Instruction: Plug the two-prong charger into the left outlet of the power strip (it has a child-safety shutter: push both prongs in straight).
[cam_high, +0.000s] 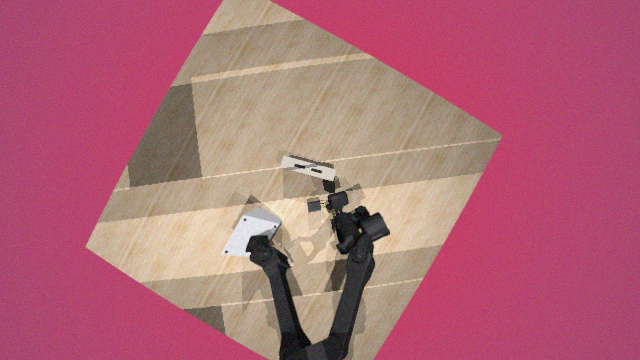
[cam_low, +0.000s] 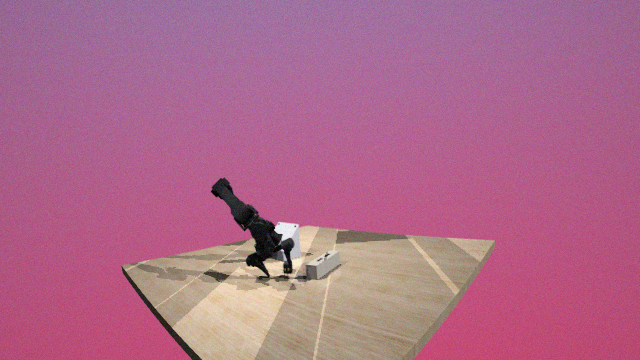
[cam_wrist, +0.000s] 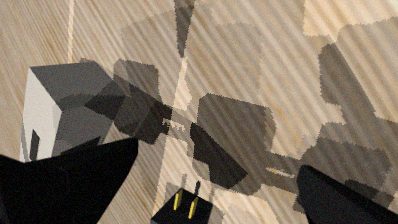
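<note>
The black two-prong charger lies 70 mm to the left of my gripper tip, 20 mm behind it and 10 mm below it.
</note>
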